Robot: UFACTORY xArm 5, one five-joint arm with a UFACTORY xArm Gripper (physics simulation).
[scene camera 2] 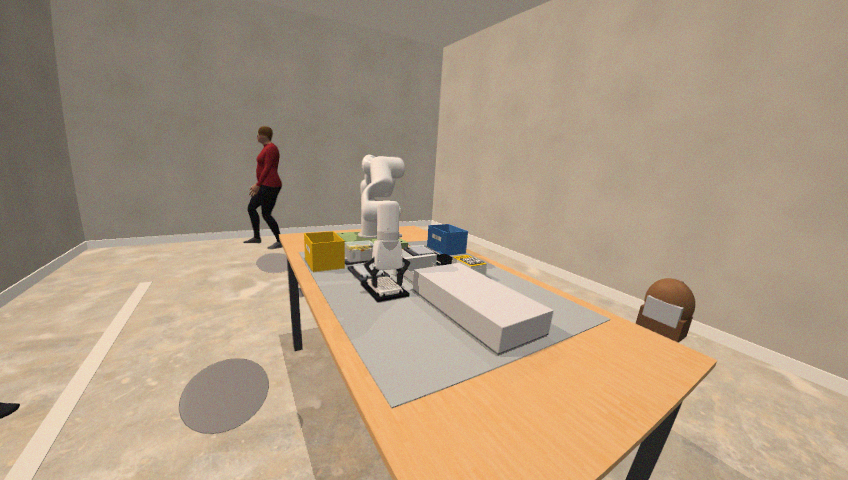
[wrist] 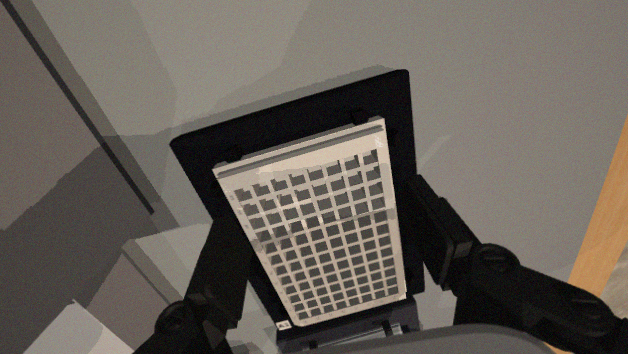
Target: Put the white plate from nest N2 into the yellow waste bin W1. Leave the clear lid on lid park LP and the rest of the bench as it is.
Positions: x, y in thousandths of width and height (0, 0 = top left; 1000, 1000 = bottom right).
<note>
In view: the gripper (scene camera 2: 457, 597), a long pale box (scene camera 2: 593, 666) and a grey mat (wrist: 818, 323).
The long pale box shows as well in the wrist view (wrist: 120, 581). The gripper is seen too in the wrist view (wrist: 510, 609).
</note>
